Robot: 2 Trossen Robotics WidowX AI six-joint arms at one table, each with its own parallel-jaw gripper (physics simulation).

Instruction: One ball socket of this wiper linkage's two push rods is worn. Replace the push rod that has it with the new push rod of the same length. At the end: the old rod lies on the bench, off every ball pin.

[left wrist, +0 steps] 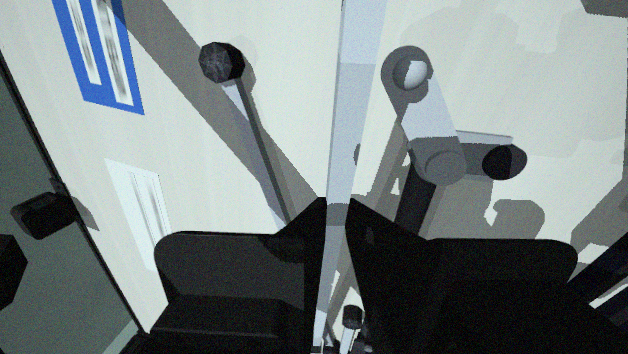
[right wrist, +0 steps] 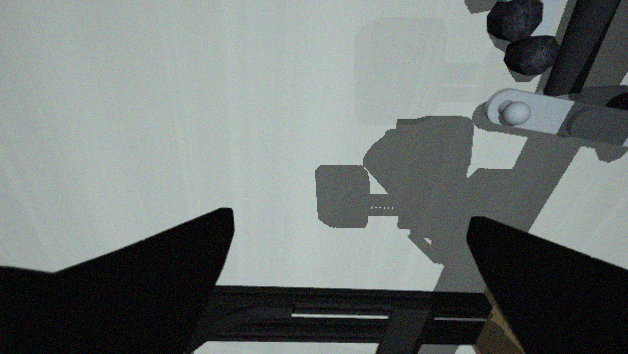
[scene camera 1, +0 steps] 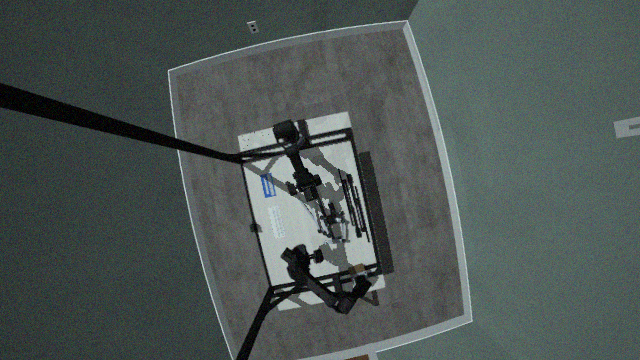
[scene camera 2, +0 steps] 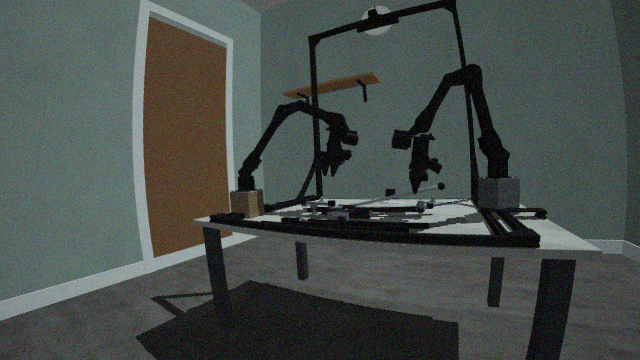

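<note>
My left gripper (left wrist: 334, 205) (scene camera 2: 415, 191) is shut on a silver push rod (left wrist: 352, 100) (scene camera 2: 428, 189). The rod is raised and tilted, with a black socket (scene camera 2: 441, 186) at its upper end. My right gripper (right wrist: 349, 223) (scene camera 2: 329, 174) is open and empty, high above the bench. Another push rod (left wrist: 257, 135) with a black end socket (left wrist: 221, 62) lies left of the held rod in the left wrist view. A bare ball pin (left wrist: 413, 75) sits on a grey crank. Another bare ball pin (right wrist: 515, 113) and two black sockets (right wrist: 515, 20) (right wrist: 531, 55) show in the right wrist view. I cannot tell which socket is worn.
A blue rectangle (scene camera 1: 263, 185) (left wrist: 112, 105) and a pale one (scene camera 1: 276, 221) (left wrist: 120, 182) lie on the left side of the bench. Several long dark bars lie at the bench's right in scene camera 1. A black frame rail (right wrist: 325, 300) and a brown block (scene camera 2: 246, 203) (right wrist: 500, 335) stand by the right arm.
</note>
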